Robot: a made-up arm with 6 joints. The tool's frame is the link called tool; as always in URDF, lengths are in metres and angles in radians. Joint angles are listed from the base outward.
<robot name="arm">
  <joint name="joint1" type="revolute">
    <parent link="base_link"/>
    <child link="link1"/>
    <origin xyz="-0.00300 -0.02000 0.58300"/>
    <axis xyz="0 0 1"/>
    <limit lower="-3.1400" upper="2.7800"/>
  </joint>
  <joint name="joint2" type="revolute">
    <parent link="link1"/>
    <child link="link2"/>
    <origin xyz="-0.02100 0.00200 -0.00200"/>
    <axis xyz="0 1 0"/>
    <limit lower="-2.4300" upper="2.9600"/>
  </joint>
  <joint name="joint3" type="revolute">
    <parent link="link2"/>
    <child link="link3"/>
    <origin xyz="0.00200 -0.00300 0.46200"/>
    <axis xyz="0 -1 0"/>
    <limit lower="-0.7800" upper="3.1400"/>
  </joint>
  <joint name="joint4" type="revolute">
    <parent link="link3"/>
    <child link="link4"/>
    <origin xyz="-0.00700 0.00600 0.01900"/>
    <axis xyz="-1 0 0"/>
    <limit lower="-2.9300" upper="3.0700"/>
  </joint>
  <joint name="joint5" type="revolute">
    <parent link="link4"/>
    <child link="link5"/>
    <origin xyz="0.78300 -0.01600 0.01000"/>
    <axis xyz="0 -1 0"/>
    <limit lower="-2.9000" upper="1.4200"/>
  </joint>
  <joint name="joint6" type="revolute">
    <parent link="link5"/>
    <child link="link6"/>
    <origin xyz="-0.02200 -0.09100 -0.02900"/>
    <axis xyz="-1 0 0"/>
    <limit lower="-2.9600" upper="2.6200"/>
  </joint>
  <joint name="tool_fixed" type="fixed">
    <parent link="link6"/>
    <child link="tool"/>
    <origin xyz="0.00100 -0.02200 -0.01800" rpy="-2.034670 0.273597 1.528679"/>
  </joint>
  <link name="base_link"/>
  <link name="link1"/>
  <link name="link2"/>
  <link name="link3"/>
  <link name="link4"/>
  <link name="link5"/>
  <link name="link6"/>
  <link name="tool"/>
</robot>
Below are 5 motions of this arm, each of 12 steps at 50 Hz.
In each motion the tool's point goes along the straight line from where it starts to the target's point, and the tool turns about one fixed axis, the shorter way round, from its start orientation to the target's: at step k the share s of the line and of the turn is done. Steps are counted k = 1, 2, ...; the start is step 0. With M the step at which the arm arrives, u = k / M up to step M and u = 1 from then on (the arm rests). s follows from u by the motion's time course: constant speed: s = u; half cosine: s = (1 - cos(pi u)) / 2; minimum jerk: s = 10 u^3 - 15 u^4 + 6 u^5.
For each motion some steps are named. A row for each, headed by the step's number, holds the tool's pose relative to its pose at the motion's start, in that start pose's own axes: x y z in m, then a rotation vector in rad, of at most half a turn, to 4 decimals.
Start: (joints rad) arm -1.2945 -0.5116 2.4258 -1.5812 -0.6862 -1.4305
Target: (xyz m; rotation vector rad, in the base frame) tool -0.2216 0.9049 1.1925 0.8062 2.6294 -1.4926
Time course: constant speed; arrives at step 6
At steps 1, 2, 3, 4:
1: -0.0007 0.0035 -0.0013 0.0016 -0.0054 -0.0052
2: -0.0014 0.0070 -0.0025 0.0032 -0.0108 -0.0103
3: -0.0021 0.0105 -0.0038 0.0048 -0.0162 -0.0155
4: -0.0028 0.0140 -0.0051 0.0064 -0.0216 -0.0206

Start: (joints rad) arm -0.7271 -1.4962 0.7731 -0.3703 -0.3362 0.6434
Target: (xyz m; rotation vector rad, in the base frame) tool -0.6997 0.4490 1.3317 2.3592 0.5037 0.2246
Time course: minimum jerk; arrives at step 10
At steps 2, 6, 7, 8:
2: 0.0041 0.0078 -0.0006 0.0065 0.0006 -0.0107
6: 0.0487 0.0915 -0.0076 0.0761 0.0076 -0.1260
7: 0.0597 0.1122 -0.0093 0.0933 0.0093 -0.1545
8: 0.0672 0.1263 -0.0105 0.1050 0.0104 -0.1739

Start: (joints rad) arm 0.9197 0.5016 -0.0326 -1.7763 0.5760 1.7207
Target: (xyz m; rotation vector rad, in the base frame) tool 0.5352 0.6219 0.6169 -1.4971 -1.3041 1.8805
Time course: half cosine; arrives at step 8
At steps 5, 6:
5: -0.0698 -0.0492 -0.0305 -0.0795 0.0719 0.0331
6: -0.0862 -0.0608 -0.0377 -0.0981 0.0887 0.0408

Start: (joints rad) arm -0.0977 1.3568 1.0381 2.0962 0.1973 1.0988
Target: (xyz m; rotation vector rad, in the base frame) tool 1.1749 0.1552 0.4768 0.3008 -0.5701 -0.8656
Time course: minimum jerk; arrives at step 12
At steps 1, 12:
1: -0.0012 0.0000 -0.0003 -0.0003 0.0004 0.0018
12: -0.2435 0.0006 -0.0559 -0.0602 0.0799 0.3485

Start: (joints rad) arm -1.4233 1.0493 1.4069 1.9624 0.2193 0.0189
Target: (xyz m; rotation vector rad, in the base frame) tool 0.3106 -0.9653 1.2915 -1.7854 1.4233 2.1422
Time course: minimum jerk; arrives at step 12
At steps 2, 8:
2: -0.0059 -0.0022 -0.0010 -0.0027 0.0066 -0.0050
8: -0.1318 -0.0498 -0.0215 -0.0593 0.1469 -0.1106

